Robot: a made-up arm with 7 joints.
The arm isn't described. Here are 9 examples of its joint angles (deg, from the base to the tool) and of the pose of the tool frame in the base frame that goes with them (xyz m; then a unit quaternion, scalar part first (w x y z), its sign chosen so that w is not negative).
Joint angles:
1: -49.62 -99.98 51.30 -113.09 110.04 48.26 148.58
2: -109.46 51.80 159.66 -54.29 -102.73 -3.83 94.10
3: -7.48 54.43 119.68 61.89 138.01 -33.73 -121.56
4: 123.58 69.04 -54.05 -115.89 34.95 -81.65 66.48
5: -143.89 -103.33 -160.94 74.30 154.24 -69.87 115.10
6: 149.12 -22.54 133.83 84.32 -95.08 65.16 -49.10
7: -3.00 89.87 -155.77 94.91 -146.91 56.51 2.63
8: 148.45 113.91 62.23 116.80 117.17 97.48 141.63
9: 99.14 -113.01 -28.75 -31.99 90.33 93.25 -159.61
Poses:
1: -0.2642 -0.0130 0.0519 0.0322 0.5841 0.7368 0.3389
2: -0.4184 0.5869 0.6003 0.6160 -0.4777 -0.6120 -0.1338
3: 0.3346 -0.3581 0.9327 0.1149 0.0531 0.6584 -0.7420
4: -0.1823 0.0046 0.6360 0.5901 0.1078 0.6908 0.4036
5: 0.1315 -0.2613 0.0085 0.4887 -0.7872 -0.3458 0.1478
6: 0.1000 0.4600 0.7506 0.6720 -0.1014 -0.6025 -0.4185
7: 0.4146 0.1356 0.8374 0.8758 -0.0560 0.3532 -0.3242
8: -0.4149 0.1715 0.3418 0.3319 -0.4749 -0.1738 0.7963
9: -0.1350 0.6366 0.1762 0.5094 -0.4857 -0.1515 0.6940
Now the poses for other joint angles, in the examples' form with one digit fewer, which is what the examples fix.
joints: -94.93 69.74 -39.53 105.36 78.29 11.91 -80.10
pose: -0.244 0.322 0.131 0.146 0.776 -0.589 -0.171
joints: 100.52 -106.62 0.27 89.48 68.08 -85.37 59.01
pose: 0.170 0.477 0.620 0.365 0.521 0.493 0.594
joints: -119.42 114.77 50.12 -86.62 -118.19 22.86 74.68
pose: -0.535 0.236 0.528 0.033 0.511 0.246 -0.823
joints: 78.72 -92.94 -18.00 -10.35 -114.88 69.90 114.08
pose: -0.124 0.739 0.266 0.027 -0.828 -0.409 -0.383
